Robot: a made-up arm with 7 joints.
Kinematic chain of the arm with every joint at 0, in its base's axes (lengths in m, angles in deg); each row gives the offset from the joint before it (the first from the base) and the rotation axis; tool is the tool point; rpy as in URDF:
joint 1: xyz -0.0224 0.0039 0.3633 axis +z
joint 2: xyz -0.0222 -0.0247 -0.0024 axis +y
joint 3: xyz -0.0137 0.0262 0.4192 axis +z
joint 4: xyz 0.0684 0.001 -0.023 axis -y
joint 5: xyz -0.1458 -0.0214 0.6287 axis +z
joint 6: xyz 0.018 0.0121 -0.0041 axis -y
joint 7: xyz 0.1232 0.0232 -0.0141 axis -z
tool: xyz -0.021 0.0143 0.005 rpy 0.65 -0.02 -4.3
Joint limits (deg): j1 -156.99..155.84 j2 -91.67..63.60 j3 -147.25..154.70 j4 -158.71..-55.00 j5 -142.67..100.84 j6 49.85..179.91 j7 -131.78..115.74
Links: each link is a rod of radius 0.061 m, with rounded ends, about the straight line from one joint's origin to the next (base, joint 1, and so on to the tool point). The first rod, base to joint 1, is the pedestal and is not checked.
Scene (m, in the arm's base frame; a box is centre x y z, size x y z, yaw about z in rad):
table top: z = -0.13
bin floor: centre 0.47 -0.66 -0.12 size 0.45 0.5 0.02 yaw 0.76
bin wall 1: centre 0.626 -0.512 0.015 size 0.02 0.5 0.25 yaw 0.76
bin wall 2: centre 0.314 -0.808 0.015 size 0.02 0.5 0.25 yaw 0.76
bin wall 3: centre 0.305 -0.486 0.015 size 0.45 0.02 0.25 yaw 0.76
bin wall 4: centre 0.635 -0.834 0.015 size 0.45 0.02 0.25 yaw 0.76
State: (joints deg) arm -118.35 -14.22 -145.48 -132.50 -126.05 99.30 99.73
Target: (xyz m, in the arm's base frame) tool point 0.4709 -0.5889 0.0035
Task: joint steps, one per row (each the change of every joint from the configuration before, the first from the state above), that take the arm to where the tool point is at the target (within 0.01 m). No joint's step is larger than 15 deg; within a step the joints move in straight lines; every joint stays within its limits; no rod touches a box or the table.
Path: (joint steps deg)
1: 10.54 3.30 13.42 1.91 0.71 1.57 0.40
2: 10.54 3.29 13.43 1.92 0.70 1.57 0.41
3: 10.53 3.30 13.42 1.91 0.71 1.57 0.40
4: 10.54 3.29 13.43 1.91 0.71 1.57 0.40
5: 10.54 3.30 13.42 1.91 0.71 1.58 0.41
6: 10.54 3.29 13.42 1.92 0.70 1.57 0.40
7: 10.53 3.30 13.43 1.91 0.71 1.57 0.40
8: 10.54 3.30 13.42 1.91 0.71 1.57 0.41
9: 10.54 3.29 13.42 1.91 0.70 1.57 0.40
10: -0.08 10.84 0.83 3.43 0.01 -2.39 0.71
11: -0.07 10.83 0.83 3.43 0.01 -2.38 0.70
12: -0.08 10.83 0.83 3.43 0.00 -2.38 0.71

